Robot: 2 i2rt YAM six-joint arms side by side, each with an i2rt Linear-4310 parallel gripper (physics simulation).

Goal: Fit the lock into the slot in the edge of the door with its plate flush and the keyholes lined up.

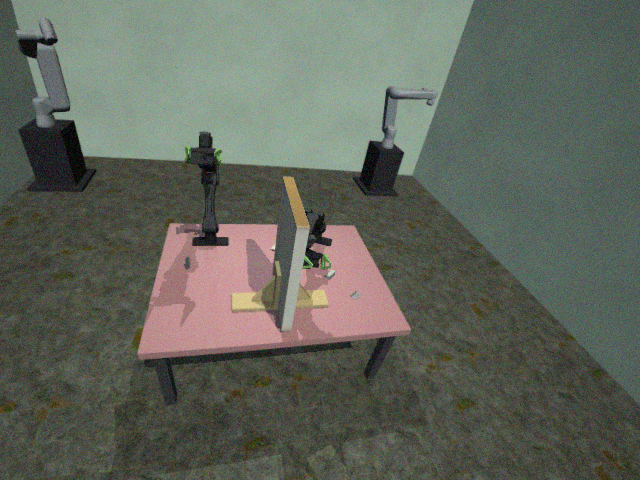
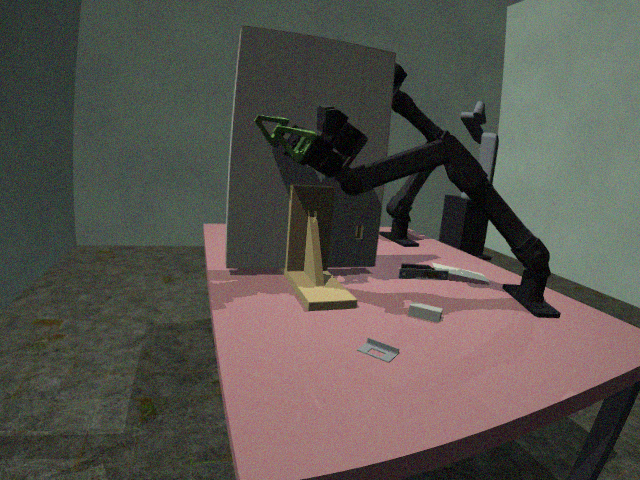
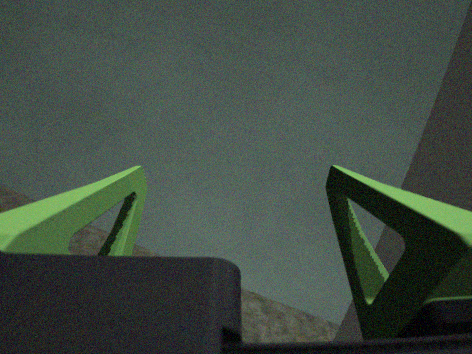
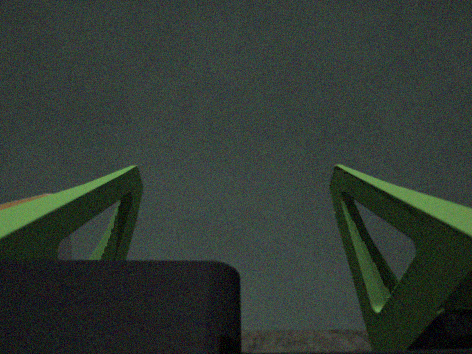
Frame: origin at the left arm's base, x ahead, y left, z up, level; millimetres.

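Where they show: left gripper, fingertip midpoint: (image 1: pixel 322 266) (image 2: pixel 265 123) (image 3: pixel 236 176); right gripper, fingertip midpoint: (image 1: pixel 201 153) (image 4: pixel 236 176); left arm's base at its link origin: (image 2: pixel 528 301); right arm's base at its link origin: (image 1: pixel 210 242) (image 2: pixel 398 240).
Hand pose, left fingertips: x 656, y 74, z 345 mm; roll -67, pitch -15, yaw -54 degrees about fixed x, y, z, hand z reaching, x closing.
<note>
Things, the pixels of their top centre, and the offset from my left fingertips. Level surfaces: height alone.
- tall grey door at its top centre: (image 2: pixel 321 40) (image 1: pixel 294 198) 158 mm right, 83 mm back, 225 mm up
- pale grey block at its top centre: (image 2: pixel 426 306) (image 1: pixel 330 272) 56 mm left, 349 mm back, 323 mm down
- thin grey bracket at its top centre: (image 2: pixel 378 346) (image 1: pixel 356 294) 209 mm left, 240 mm back, 335 mm down
- pink table at its surface level: 345 mm down
- black-handled tool at its top centre: (image 2: pixel 420 265) 229 mm right, 395 mm back, 319 mm down
- small dark item at its top centre: (image 1: pixel 187 256) 669 mm right, 157 mm back, 269 mm down
A tall grey door (image 1: pixel 293 273) (image 2: pixel 310 77) (image 3: pixel 445 120) stands upright in a wooden stand (image 1: pixel 245 301) (image 2: pixel 330 298). A small keyhole cut-out (image 2: pixel 358 231) shows low on its face; the slot in its edge is hidden. A pale grey block (image 1: pixel 329 274) (image 2: pixel 424 312) lies on the table; I cannot tell whether it is the lock. My left gripper (image 1: pixel 316 264) (image 2: pixel 265 129) (image 3: pixel 236 176) is open and empty, raised beside the door's face, above the stand. My right gripper (image 1: pixel 203 155) (image 4: pixel 236 176) is open and empty, high on the door's other side.
A thin grey bracket (image 1: pixel 355 295) (image 2: pixel 370 352) lies on the pink table (image 1: pixel 206 330) (image 2: pixel 310 392). A black-handled tool (image 2: pixel 423 271) with a pale blade lies near the left arm's base. A small dark item (image 1: pixel 187 262) lies near the right arm's base.
</note>
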